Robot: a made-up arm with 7 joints. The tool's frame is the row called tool. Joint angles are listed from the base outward.
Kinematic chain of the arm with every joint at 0, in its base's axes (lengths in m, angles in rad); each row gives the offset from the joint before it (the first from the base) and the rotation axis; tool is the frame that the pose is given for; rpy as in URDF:
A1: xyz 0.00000 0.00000 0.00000 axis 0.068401 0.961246 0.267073
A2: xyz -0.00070 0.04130 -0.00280 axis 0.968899 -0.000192 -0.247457
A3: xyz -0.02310 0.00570 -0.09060 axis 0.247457 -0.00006 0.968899
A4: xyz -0.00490 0.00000 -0.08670 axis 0.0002 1 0.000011
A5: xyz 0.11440 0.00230 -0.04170 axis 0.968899 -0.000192 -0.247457
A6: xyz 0.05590 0.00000 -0.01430 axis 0.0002 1 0.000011
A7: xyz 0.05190 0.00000 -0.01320 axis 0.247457 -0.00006 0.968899
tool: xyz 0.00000 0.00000 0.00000 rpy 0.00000 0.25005 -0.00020
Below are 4 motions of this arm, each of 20 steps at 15 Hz.
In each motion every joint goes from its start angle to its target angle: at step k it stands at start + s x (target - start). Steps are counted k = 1, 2, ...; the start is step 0. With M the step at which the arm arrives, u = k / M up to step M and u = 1 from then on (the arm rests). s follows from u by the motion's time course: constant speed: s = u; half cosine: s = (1 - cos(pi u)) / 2; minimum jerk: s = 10 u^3 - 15 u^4 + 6 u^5.
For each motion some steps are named. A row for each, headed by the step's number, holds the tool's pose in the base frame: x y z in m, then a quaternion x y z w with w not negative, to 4 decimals.
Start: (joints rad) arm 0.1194 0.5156 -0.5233 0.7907 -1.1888 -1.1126 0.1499
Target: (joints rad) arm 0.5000 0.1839 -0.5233 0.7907 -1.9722 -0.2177 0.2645
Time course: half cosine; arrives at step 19
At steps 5, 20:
5: 0.0132 0.1612 -0.3501 -0.1064 0.1794 0.3846 0.8992
20: -0.1356 0.0484 -0.3691 -0.4101 0.5495 0.5889 0.4279

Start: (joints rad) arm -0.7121 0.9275 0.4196 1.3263 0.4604 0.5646 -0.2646
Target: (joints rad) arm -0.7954 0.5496 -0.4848 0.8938 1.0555 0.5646 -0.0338
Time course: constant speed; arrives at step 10
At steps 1, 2, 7, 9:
1: 0.2029 0.3488 -0.1842 0.2601 0.5980 0.2791 0.7049
2: 0.2191 0.3356 -0.1876 0.3324 0.5946 0.2549 0.6863
7: 0.2941 0.2342 -0.2081 0.6581 0.4597 0.1154 0.5850
9: 0.3138 0.1782 -0.2168 0.7588 0.3552 0.0588 0.5429

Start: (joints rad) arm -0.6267 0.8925 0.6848 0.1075 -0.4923 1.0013 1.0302
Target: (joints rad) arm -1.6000 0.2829 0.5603 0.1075 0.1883 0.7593 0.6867
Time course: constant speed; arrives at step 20
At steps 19, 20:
19: 0.3114 0.1245 0.1534 -0.1418 -0.1647 0.4695 0.8558
20: 0.3086 0.1137 0.1652 -0.1463 -0.1847 0.4542 0.8592

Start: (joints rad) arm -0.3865 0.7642 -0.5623 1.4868 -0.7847 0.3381 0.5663
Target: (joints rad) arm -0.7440 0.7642 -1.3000 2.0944 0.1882 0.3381 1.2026
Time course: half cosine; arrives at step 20
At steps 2, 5, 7, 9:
2: 0.0746 0.3114 -0.3024 0.3447 0.6066 0.4746 0.5366
5: 0.0759 0.3197 -0.2928 0.4545 0.5840 0.4619 0.4889
7: 0.0792 0.3289 -0.2803 0.5621 0.5466 0.4433 0.4345
9: 0.0854 0.3398 -0.2622 0.6774 0.4865 0.4140 0.3648

